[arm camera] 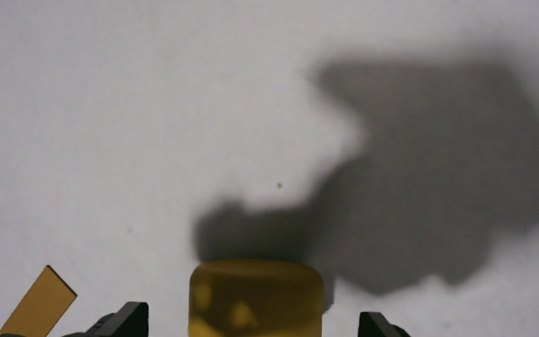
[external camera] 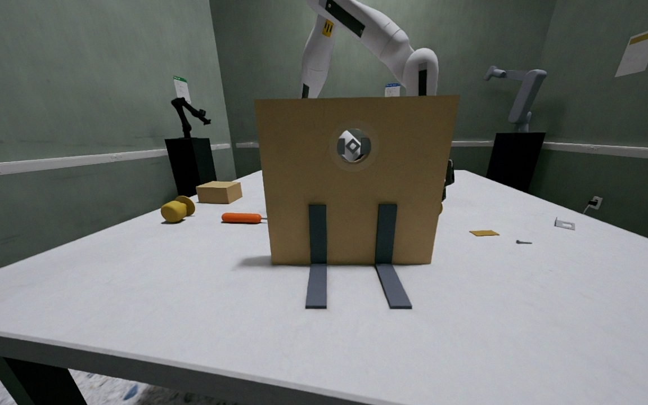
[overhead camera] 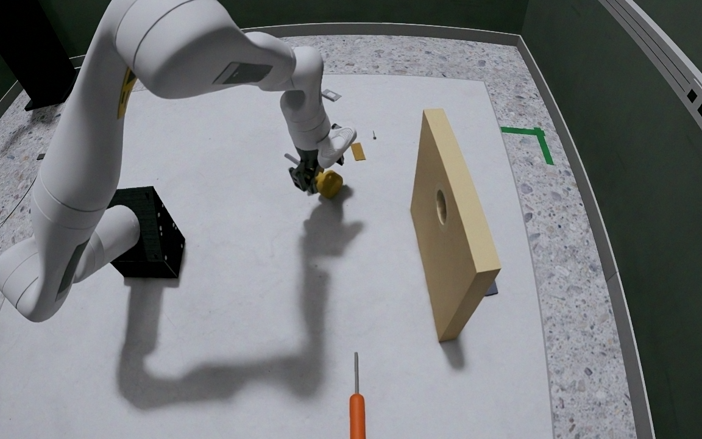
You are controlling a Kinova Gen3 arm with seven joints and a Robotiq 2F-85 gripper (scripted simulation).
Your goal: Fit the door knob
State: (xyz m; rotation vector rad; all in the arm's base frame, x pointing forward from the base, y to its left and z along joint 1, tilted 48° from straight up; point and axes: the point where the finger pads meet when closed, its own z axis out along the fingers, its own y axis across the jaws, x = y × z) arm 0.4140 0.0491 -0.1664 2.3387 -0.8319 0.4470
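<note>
The brass plate lies 120 mm to the left of my hand, 70 mm ahead of it and 60 mm below it. From my hand the other things lie so: cardboard box 680 mm to the right, 160 mm behind, 40 mm below; then orange-handled screwdriver 460 mm to the right, 50 mm below, 40 mm ahead; then small screw 170 mm to the left, 110 mm ahead, 60 mm below.
</note>
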